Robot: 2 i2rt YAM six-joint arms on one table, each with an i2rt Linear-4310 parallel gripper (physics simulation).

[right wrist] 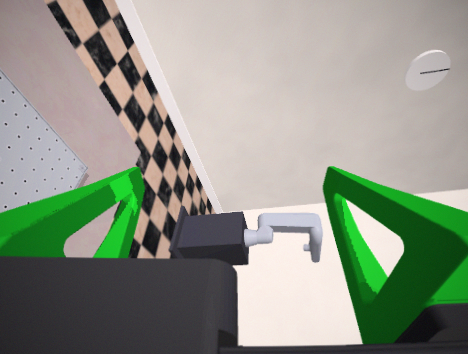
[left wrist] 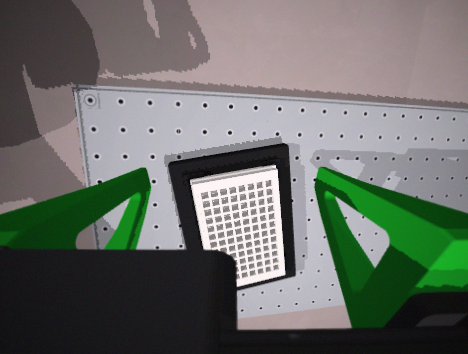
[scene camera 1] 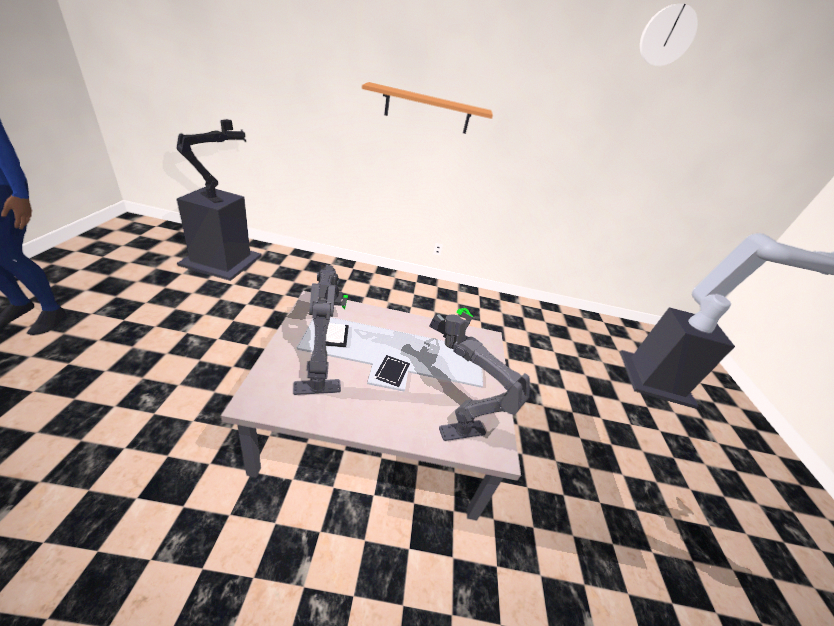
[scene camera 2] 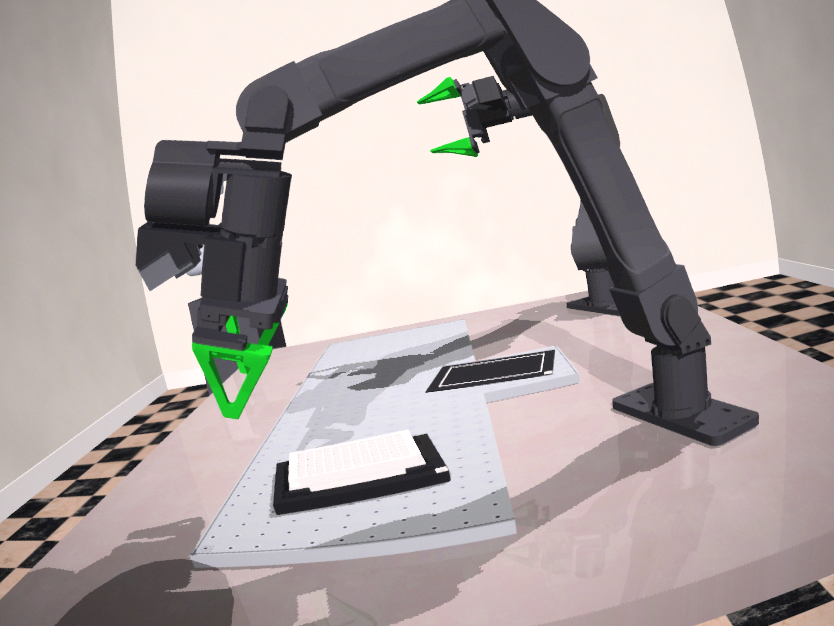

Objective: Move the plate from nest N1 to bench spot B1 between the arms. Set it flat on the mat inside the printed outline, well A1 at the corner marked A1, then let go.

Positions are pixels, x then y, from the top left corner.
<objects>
my left gripper: open, holds nothing
my right gripper: open, holds nothing
a white well plate (scene camera 2: 373, 458): on a black nest (scene camera 2: 285, 501)
</objects>
